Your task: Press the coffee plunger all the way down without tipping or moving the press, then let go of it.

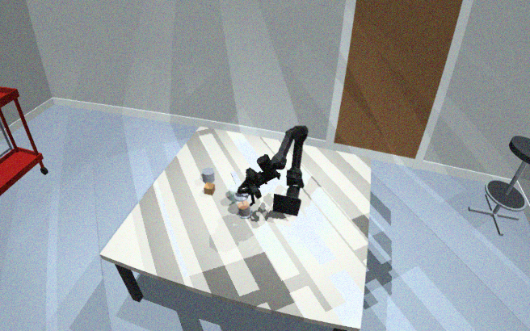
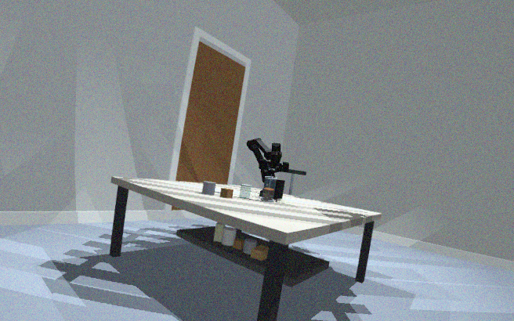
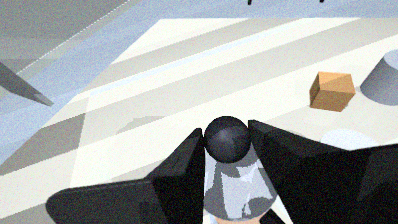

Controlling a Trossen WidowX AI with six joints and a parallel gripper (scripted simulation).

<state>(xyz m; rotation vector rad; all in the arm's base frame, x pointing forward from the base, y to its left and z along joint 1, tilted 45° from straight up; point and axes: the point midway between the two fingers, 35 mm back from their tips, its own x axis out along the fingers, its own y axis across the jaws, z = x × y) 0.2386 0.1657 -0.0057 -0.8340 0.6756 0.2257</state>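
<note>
My gripper tip is now 90 mm above the coffee press, 30 mm to the left of it and 30 mm past it.
</note>
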